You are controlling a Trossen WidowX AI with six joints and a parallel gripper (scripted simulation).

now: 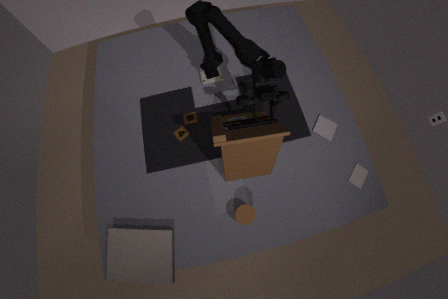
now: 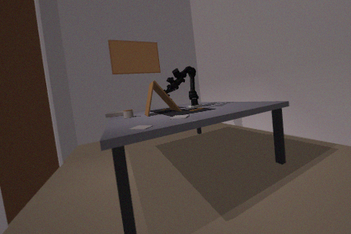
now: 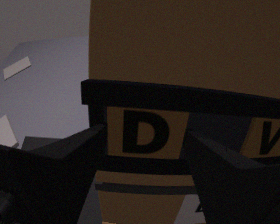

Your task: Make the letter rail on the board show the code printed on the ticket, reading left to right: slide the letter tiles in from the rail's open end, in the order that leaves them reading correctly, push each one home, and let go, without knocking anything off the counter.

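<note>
Right now my gripper tip is 90 mm above the white ticket, 80 mm to the left of it and 70 mm past it. The rest, counted from my gripper tip: white box: 640 mm to the right, 320 mm ahead, 160 mm below; letter tile: right at my gripper tip; dark mat: 180 mm behind, 170 mm below, 120 mm to the right.
</note>
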